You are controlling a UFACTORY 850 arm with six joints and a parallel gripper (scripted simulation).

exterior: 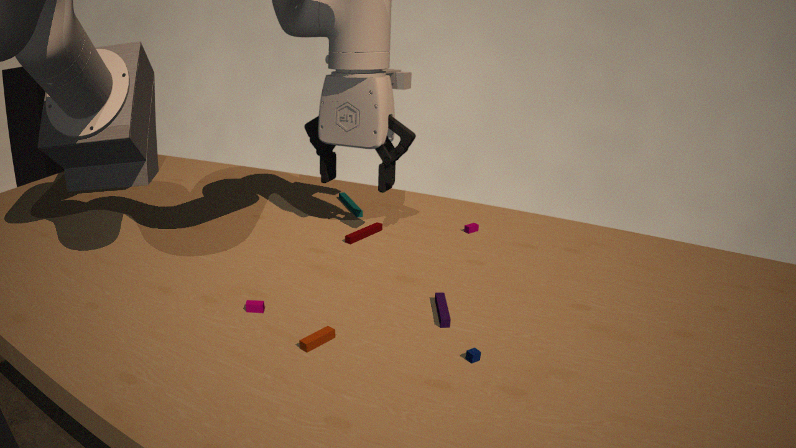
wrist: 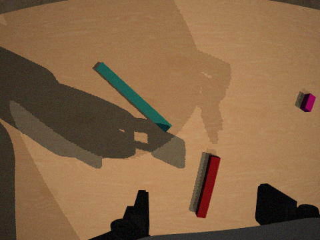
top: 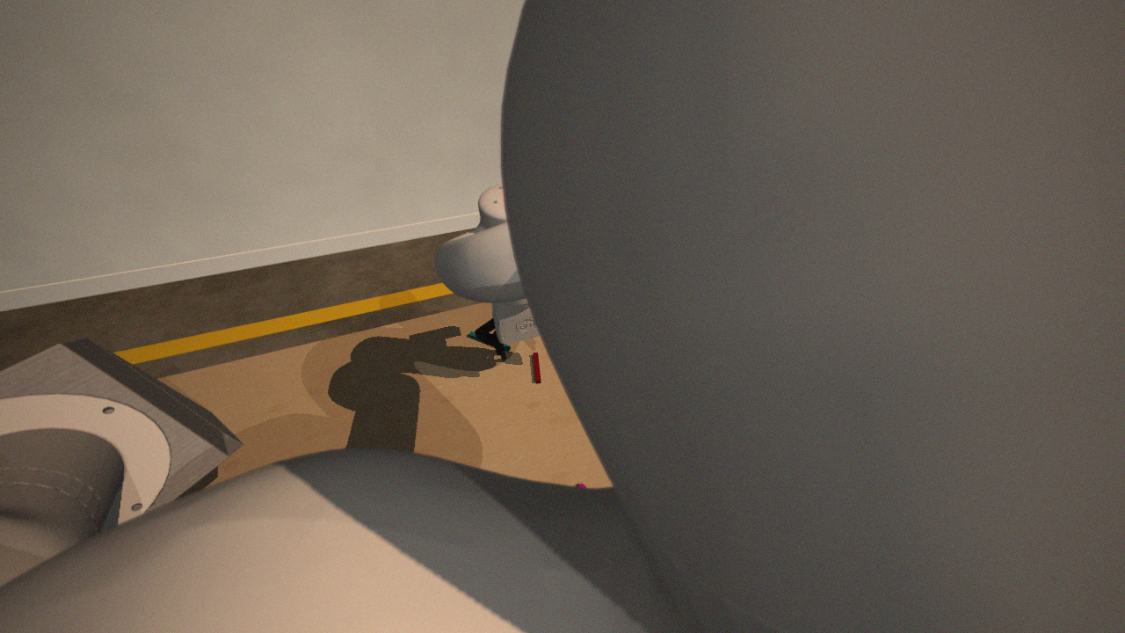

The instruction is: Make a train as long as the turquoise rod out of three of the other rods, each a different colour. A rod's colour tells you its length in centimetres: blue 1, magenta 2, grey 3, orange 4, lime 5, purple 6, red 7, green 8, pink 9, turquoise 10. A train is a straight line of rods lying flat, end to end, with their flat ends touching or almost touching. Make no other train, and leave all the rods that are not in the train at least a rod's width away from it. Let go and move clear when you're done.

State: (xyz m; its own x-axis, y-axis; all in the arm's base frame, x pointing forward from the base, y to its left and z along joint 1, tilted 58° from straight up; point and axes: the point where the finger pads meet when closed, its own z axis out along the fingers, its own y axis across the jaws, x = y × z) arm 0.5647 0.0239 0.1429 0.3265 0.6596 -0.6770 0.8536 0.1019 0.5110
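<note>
My hand is 15 cm short of the blue rod, 31 cm to the left of it and 7 cm above it. From my hand the other things lie so: purple rod 12 cm ahead, 22 cm to the right, 7 cm below; red rod 1 cm ahead, 2 cm to the right, 7 cm below; turquoise rod 2 cm behind, 11 cm to the left, 7 cm below.
</note>
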